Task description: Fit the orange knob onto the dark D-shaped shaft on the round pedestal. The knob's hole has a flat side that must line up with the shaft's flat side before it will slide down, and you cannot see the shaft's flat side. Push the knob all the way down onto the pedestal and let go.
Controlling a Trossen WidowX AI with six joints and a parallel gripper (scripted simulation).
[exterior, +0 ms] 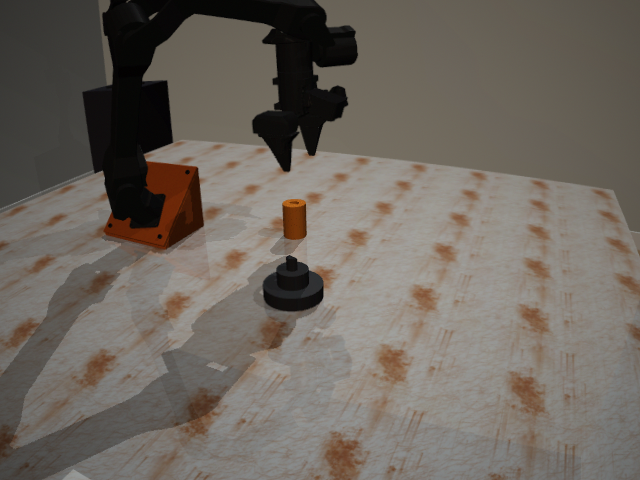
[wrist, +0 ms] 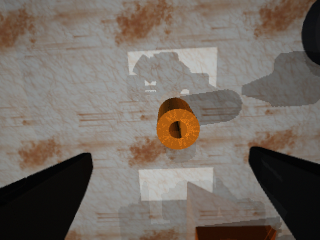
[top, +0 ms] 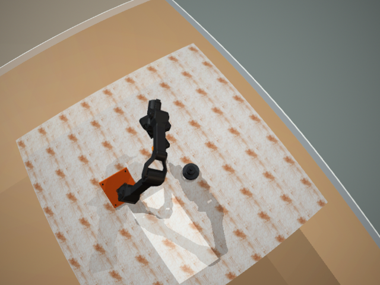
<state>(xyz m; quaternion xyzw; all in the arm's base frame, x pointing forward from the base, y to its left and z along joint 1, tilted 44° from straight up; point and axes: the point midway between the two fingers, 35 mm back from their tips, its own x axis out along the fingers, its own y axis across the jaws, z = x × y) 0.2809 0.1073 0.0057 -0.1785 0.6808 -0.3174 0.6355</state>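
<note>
The orange knob is 1 cm behind my gripper tip, 1 cm to the right of it and 10 cm below it. The rest, counted from my gripper tip: dark round pedestal (5 cm ahead, 20 cm to the right, 10 cm below).
</note>
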